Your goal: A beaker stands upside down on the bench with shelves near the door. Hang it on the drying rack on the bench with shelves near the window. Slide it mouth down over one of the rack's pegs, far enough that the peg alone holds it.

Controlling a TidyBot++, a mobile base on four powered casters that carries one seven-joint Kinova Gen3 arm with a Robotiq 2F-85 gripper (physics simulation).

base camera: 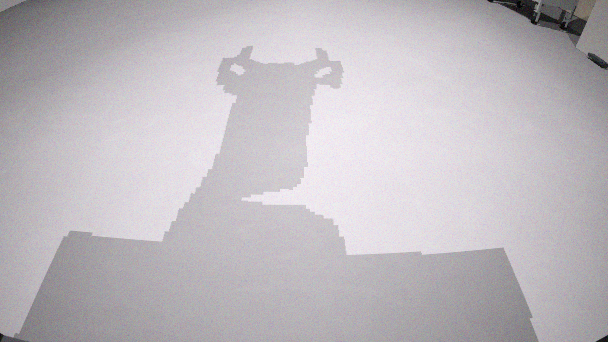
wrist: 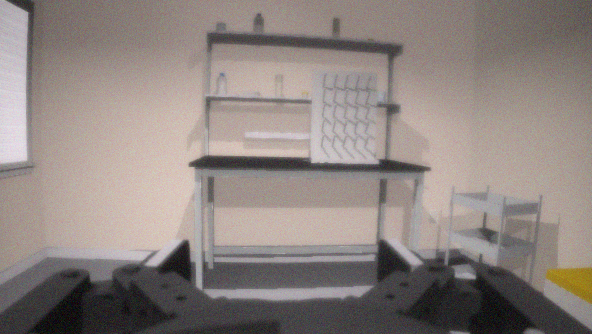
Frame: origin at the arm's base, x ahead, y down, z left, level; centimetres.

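Where they show: gripper, between the fingertips: (wrist: 284,261).
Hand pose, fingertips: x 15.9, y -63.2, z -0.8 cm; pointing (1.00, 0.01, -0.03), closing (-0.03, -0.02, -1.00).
After its pixels a point has its place.
My gripper (wrist: 284,261) {x 15.9, y -63.2, z -0.8 cm} is open and empty in the wrist view, its two fingers wide apart. The drying rack (wrist: 317,125) {x 242.9, y -76.8, z -30.1 cm}, a pale upright panel with rows of thin dark pegs, stands on the right half of the bench with shelves (wrist: 250,163) {x 212.3, y -51.7, z 13.5 cm}, well beyond the gripper. A window (wrist: 14,85) {x 250.1, y -102.7, z 194.6 cm} is on the wall to the left of this bench. The beaker of the task does not show in either view. In the base camera view the shadow of the arm and open gripper lies on the floor.
Bottles and small containers stand on the upper shelf (wrist: 300,41) {x 268.7, y -141.2, z -18.3 cm} and the lower shelf (wrist: 265,100) {x 271.2, y -95.5, z 7.0 cm}. A two-tier cart (wrist: 502,225) {x 182.2, y -21.4, z -134.3 cm} stands right of the bench. A yellow-topped object (wrist: 572,282) {x 134.2, y -5.4, z -141.6 cm} is at the right edge. Wheeled legs (base camera: 536,12) {x 185.0, y 32.7, z -135.3 cm} show at the base camera view's top right.
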